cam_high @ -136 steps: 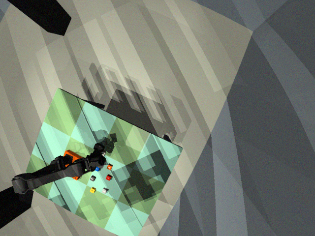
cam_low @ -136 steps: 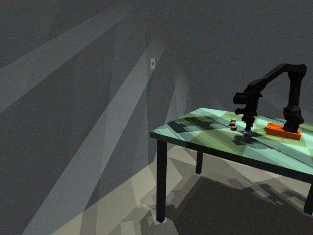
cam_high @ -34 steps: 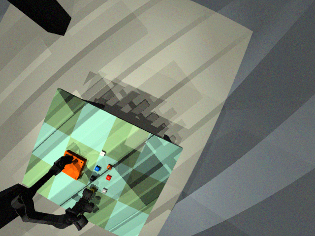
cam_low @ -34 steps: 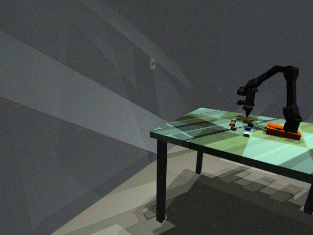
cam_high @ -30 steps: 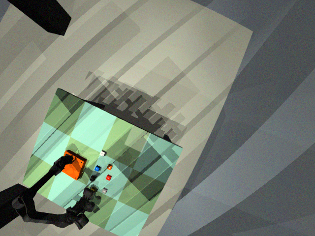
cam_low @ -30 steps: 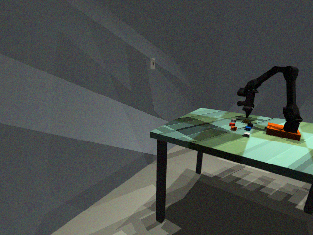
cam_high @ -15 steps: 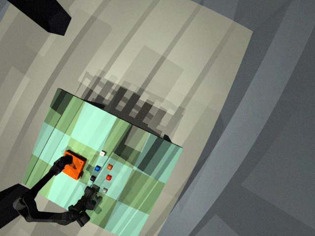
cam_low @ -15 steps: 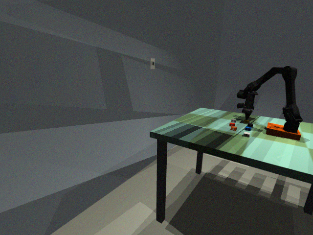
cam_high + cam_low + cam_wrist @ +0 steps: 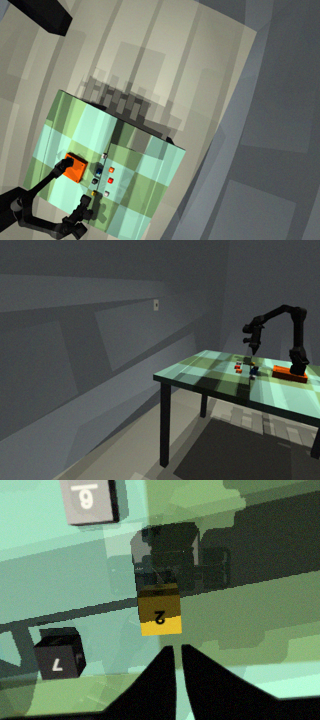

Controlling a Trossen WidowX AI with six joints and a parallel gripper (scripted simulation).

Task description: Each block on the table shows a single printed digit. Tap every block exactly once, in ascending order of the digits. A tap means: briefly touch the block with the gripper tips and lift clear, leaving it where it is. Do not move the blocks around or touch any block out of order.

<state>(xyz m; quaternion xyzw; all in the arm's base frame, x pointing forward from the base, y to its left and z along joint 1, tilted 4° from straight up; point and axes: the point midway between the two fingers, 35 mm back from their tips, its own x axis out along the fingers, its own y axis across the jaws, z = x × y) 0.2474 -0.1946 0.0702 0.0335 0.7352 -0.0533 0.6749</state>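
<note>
Now: the blue block 200 mm to the left of my gripper tip, 70 mm below it and 10 mm behind it. Round my gripper tip: grey block (90 mm ahead, 70 mm below, 40 mm to the left); black block (100 mm to the left, 70 mm below, 20 mm behind); yellow block (70 mm below, 10 mm to the left).
</note>
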